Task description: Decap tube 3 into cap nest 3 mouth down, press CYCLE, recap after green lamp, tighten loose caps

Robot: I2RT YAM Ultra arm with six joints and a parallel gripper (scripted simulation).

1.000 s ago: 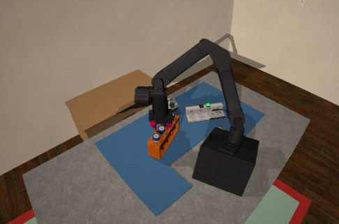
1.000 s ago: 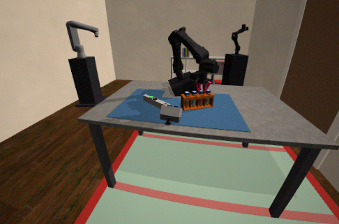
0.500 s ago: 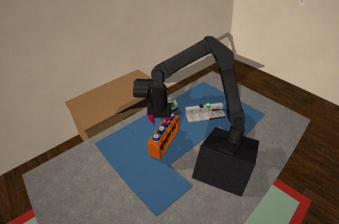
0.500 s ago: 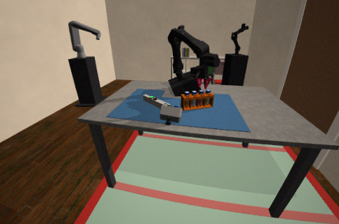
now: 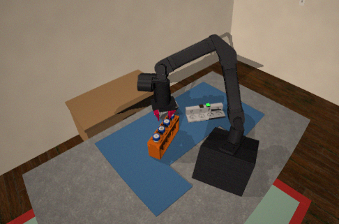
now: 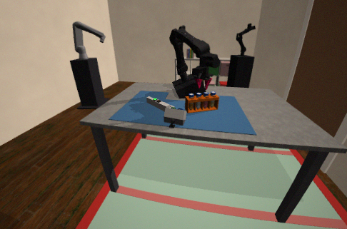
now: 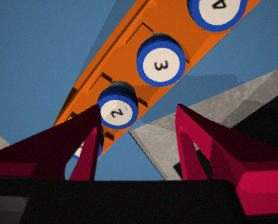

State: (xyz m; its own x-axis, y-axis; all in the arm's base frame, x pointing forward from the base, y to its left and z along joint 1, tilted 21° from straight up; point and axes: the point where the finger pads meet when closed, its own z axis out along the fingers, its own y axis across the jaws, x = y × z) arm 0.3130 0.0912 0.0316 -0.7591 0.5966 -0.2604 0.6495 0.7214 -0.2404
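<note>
Right now the blue cap is 50 mm below my hand and 20 mm to the right of it. Round my hand: grey key desk: 180 mm to the right, 120 mm ahead, 110 mm below; then green ready key: 200 mm to the right, 90 mm below, 90 mm ahead; then blue cycle key: 150 mm to the right, 110 mm ahead, 90 mm below.
</note>
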